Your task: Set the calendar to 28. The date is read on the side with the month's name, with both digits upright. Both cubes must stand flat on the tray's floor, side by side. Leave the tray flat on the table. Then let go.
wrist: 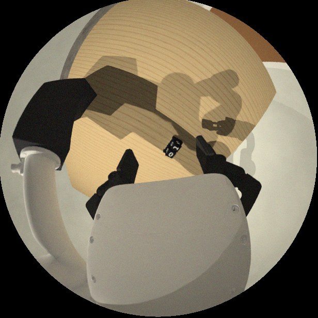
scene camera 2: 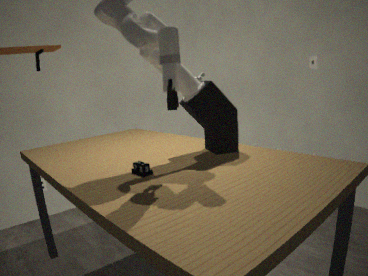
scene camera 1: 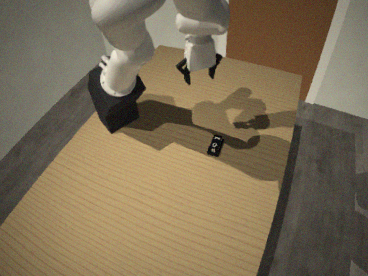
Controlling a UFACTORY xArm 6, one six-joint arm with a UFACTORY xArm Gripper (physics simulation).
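The calendar is a small black tray (scene camera 1: 209, 154) (scene camera 2: 149, 174) holding two black cubes (scene camera 1: 216, 144) (scene camera 2: 141, 166) (wrist: 173, 147) with white digits, side by side. It stands on the table, partly within the arm's shadow. In the wrist view a 0 and a 1 can be made out on cube faces, but which sides these are I cannot tell. The digits in both scene views are too small and blurred to read. The month's name cannot be read. My gripper (scene camera 1: 200, 80) (scene camera 2: 172, 109) (wrist: 164, 150) is open and empty, high above the table, well apart from the calendar.
The wooden table (scene camera 1: 150, 210) (scene camera 2: 280, 200) (wrist: 200, 35) carries the arm's black base (scene camera 1: 117, 110) (scene camera 2: 221, 120) (wrist: 50, 115). The arm's shadows fall across the table around the calendar. A wall shelf (scene camera 2: 25, 50) is at the left of the second scene view.
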